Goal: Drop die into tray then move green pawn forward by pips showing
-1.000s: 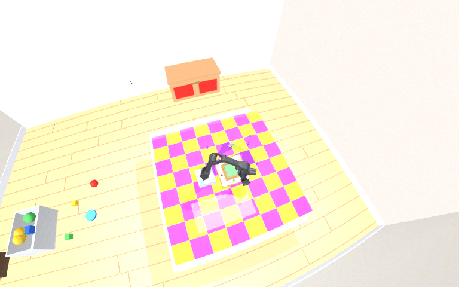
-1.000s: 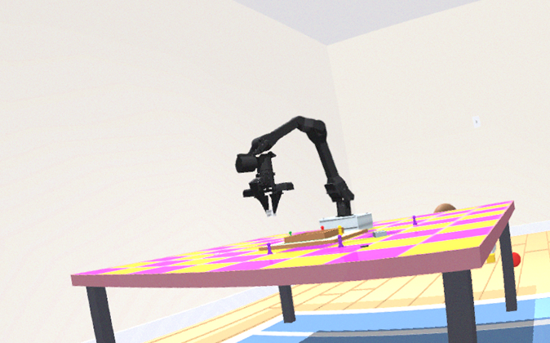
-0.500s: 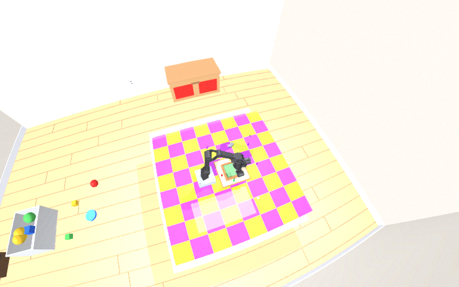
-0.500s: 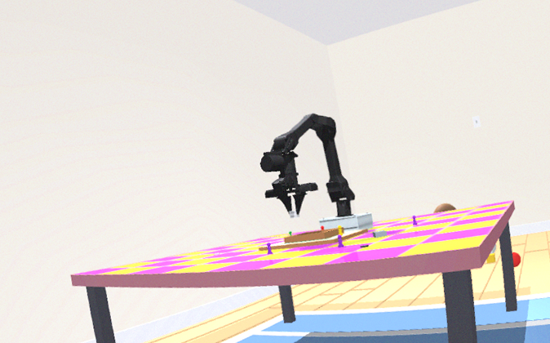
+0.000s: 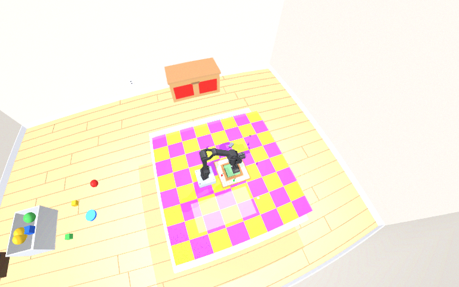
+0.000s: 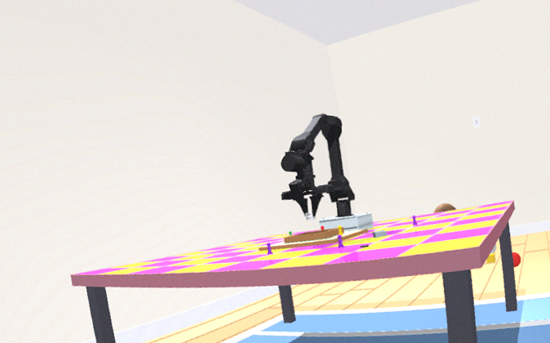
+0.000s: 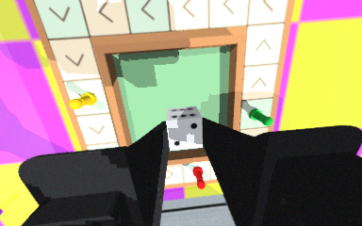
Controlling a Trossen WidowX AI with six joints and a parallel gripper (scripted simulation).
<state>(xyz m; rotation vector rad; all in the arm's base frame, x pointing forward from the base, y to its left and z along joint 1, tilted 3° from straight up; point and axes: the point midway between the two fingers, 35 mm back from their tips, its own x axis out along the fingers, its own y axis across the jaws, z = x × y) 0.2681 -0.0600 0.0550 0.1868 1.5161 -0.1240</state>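
My gripper tip is now 100 mm to the left of the green pawn, 60 mm above it and 50 mm past it. From my gripper tip the other things lie so: red pawn: 120 mm behind, 60 mm below; then yellow pawn: 110 mm to the left, 60 mm below, 40 mm ahead; then white die: right at my gripper tip.
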